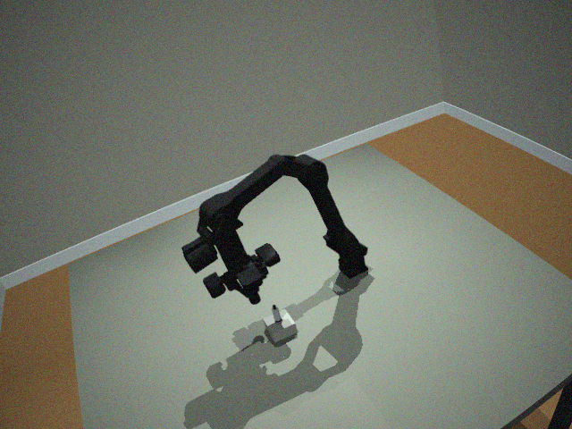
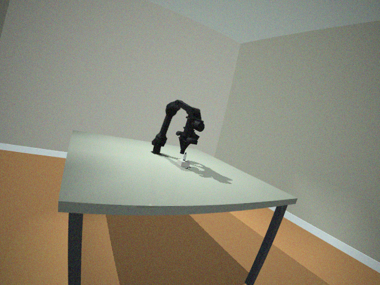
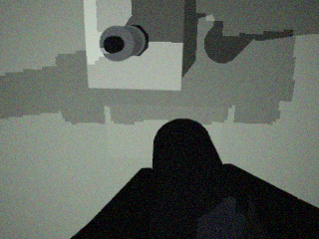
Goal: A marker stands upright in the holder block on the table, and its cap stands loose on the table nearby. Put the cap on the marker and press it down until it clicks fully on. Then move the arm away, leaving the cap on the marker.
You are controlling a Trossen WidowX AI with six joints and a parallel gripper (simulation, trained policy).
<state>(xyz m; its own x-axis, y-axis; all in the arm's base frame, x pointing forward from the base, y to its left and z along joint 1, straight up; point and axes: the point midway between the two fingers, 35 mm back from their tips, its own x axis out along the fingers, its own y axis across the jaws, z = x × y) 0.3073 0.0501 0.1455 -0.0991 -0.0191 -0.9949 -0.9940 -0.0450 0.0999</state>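
Now: gripper tip 9 cm above the holder block, 5 cm to the right of it and 3 cm past it. Also, from my gripper tip: black cap: right at my gripper tip.
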